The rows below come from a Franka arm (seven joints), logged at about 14 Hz.
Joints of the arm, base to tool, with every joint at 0 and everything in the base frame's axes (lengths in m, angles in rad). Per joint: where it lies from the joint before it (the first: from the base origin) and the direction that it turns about. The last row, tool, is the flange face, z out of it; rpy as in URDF.
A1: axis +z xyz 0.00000 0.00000 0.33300
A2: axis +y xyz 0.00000 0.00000 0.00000
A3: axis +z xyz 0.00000 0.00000 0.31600
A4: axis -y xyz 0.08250 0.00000 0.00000
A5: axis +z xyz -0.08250 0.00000 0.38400
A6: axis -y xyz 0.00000 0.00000 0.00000
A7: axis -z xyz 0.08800 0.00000 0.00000
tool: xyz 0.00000 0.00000 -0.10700 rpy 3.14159 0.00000 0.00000
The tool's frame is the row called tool.
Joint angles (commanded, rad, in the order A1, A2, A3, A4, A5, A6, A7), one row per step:
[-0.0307, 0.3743, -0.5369, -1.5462, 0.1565, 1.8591, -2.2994]
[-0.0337, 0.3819, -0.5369, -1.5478, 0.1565, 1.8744, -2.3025]
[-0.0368, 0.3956, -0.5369, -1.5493, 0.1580, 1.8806, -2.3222]
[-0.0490, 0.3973, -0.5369, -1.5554, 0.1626, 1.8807, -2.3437]
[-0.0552, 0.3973, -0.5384, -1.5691, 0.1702, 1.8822, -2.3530]
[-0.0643, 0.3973, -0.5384, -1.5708, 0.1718, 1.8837, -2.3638]
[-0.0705, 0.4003, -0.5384, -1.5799, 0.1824, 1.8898, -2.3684]
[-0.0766, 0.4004, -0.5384, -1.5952, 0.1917, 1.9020, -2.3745]
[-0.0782, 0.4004, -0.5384, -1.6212, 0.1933, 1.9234, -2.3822]
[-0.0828, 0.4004, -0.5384, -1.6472, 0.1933, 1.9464, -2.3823]
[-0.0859, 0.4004, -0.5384, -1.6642, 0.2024, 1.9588, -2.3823]
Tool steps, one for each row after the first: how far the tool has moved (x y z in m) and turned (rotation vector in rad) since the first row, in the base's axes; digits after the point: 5 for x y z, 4 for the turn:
[0.00115, -0.00265, -0.00392, -0.0073, -0.0037, 0.0004]
[0.00218, -0.00478, -0.01225, -0.0077, 0.0059, 0.0166]
[-0.00234, -0.01164, -0.01612, -0.0003, 0.0108, 0.0232]
[-0.00680, -0.01554, -0.02223, 0.0117, 0.0169, 0.0199]
[-0.00985, -0.02076, -0.02290, 0.0134, 0.0163, 0.0208]
[-0.01228, -0.02399, -0.02841, 0.0230, 0.0158, 0.0141]
[-0.01575, -0.02750, -0.03453, 0.0311, 0.0133, 0.0082]
[-0.01952, -0.02923, -0.04472, 0.0336, 0.0167, 0.0089]
[-0.02446, -0.03267, -0.05473, 0.0336, 0.0196, -0.0003]
[-0.02770, -0.03422, -0.06147, 0.0417, 0.0184, -0.0102]

